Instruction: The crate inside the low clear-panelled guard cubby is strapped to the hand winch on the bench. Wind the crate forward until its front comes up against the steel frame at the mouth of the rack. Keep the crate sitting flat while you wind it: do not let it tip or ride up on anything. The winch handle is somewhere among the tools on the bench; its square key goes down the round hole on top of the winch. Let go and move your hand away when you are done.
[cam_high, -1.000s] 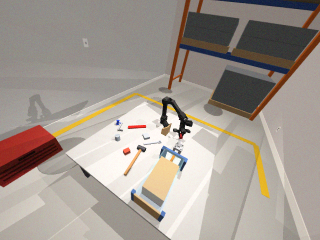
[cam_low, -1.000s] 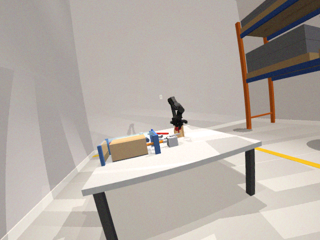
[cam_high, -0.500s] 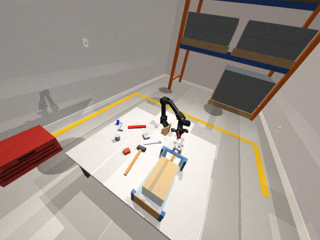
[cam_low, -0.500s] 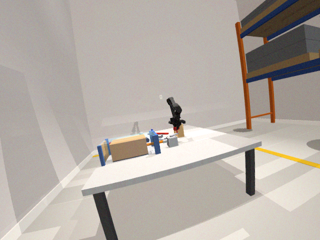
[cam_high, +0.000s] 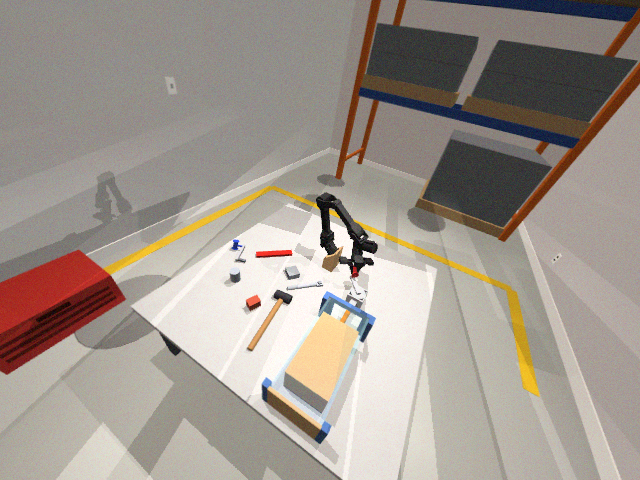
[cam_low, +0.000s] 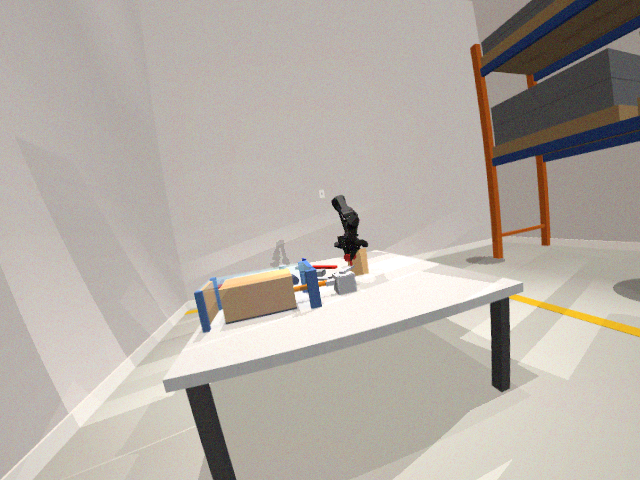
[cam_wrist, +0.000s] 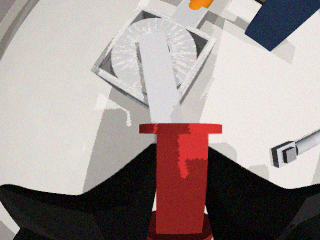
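My gripper tip is 1 cm short of the red-knobbed winch handle, 2 cm to the right of it and 3 cm above it. Also, from my gripper tip: grey hand winch: 4 cm ahead, 6 cm to the left, 10 cm below; then red knob: 1 cm behind, 1 cm to the right; then frame: 21 cm ahead, 9 cm to the left, 3 cm below.
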